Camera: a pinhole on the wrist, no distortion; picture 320 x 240 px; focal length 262.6 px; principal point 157.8 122.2 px. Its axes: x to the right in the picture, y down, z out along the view. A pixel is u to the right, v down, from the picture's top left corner.
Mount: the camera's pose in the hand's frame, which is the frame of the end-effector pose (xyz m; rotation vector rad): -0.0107 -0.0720 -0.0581 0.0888 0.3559 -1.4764
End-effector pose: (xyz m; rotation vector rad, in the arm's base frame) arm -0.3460 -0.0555 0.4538 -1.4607 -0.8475 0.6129
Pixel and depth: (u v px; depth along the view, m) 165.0 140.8 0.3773
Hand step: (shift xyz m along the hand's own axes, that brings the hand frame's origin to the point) 0.0839 -0.1826 0.2912
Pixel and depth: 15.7 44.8 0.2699
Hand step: -0.0480 -0.0144 0.2514
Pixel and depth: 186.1 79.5 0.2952
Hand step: -0.0031 -0.1882 0.2192
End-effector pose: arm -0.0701 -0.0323 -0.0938 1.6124 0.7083 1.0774
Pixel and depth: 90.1 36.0 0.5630
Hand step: -0.0987 -0.1063 0.5446
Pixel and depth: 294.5 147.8 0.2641
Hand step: 0.0693 -0.2733 0.1478
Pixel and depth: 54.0 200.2 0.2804
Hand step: 0.1157 -0.0344 0.2256
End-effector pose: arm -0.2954 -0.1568 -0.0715 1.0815 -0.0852 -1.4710
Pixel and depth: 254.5 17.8 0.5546
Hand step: -0.1168 -0.4417 0.4419
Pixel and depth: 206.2 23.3 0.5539
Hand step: -0.1106 -0.3426 0.4687
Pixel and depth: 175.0 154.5 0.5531
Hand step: 0.1575 -0.2513 0.4433
